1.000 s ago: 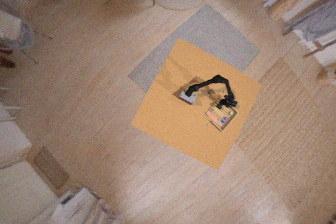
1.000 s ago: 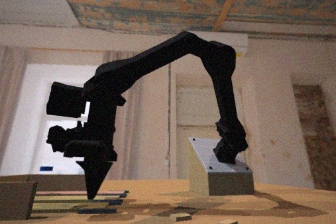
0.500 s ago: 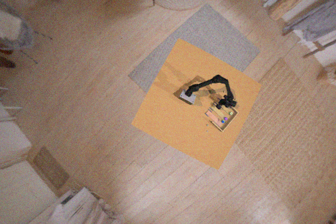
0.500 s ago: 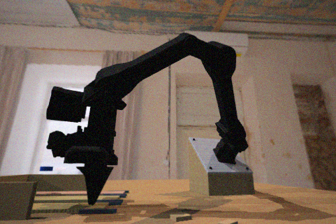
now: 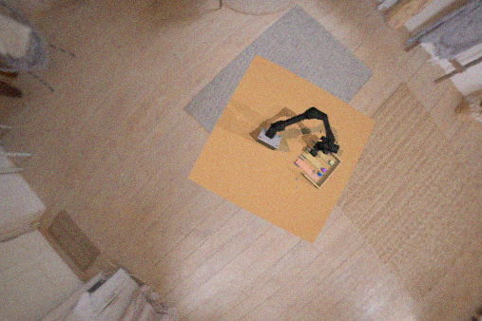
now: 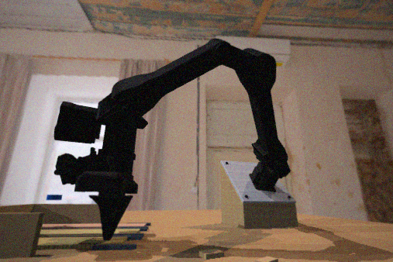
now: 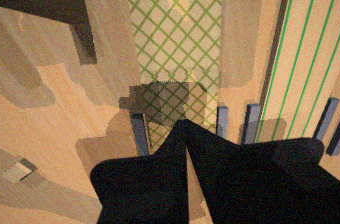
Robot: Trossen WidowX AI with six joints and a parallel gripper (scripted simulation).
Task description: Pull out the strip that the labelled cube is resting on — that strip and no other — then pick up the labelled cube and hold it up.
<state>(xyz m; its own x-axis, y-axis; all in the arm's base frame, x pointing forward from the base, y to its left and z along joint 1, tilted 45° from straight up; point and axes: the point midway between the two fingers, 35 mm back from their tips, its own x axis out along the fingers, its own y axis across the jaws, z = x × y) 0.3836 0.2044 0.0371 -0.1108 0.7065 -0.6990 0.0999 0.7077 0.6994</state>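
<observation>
Right now my gripper tip is 100 mm short of the green cross-hatched strip and 10 mm to the left of it. From my gripper tip the other things lie so: cube (200 mm ahead, 30 mm to the right, 10 mm above).
</observation>
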